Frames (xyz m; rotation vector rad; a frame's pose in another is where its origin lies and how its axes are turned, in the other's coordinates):
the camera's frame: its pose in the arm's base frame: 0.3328 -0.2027 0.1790 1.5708 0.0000 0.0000
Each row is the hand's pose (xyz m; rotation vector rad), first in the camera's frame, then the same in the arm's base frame.
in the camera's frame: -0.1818 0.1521 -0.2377 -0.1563 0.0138 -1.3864
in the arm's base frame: 0.1510 0.0350 0.3311 1.1417 1.0599 -1.0390
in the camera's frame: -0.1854 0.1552 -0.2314 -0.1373 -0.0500 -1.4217
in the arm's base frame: 0.1474 0.0287 0.3342 1.1451 1.0401 -1.1160
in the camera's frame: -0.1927 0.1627 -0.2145 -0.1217 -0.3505 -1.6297
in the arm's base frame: 0.1401 0.0118 0.3417 1.0488 0.9656 -1.4947
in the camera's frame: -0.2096 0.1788 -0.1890 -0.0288 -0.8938 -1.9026
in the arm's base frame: 0.1232 -0.0137 0.3578 0.8837 0.7594 -2.1051
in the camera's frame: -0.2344 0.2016 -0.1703 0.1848 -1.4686 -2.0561
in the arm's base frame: 0.0984 -0.0324 0.3806 0.7444 0.4464 -2.6780
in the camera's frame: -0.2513 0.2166 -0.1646 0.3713 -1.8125 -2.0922
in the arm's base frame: 0.0815 -0.0381 0.3956 0.6635 0.2150 -3.0015
